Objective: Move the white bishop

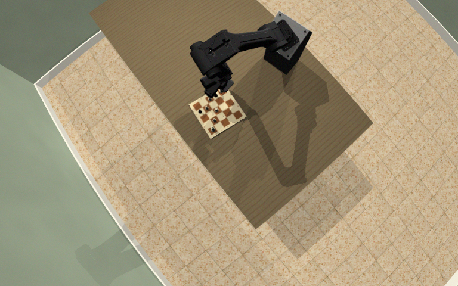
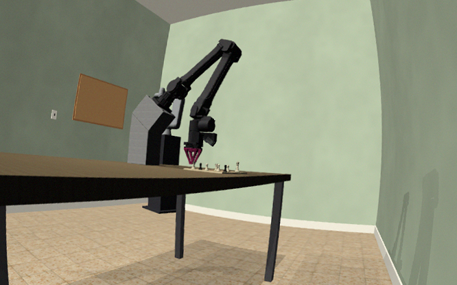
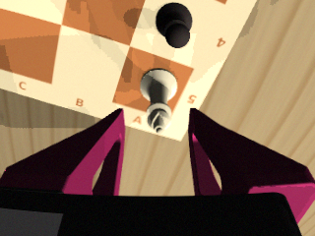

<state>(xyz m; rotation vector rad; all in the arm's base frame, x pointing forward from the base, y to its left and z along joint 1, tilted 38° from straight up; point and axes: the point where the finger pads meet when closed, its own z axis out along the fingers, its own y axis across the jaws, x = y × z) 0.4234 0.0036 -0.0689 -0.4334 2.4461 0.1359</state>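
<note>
Now: hand 10 mm short of the white bishop and 10 mm above it. From my hand the other things lie so: large white piece: 170 mm to the left, 140 mm ahead; small chessboard: 90 mm to the left, 80 mm ahead, 30 mm below.
</note>
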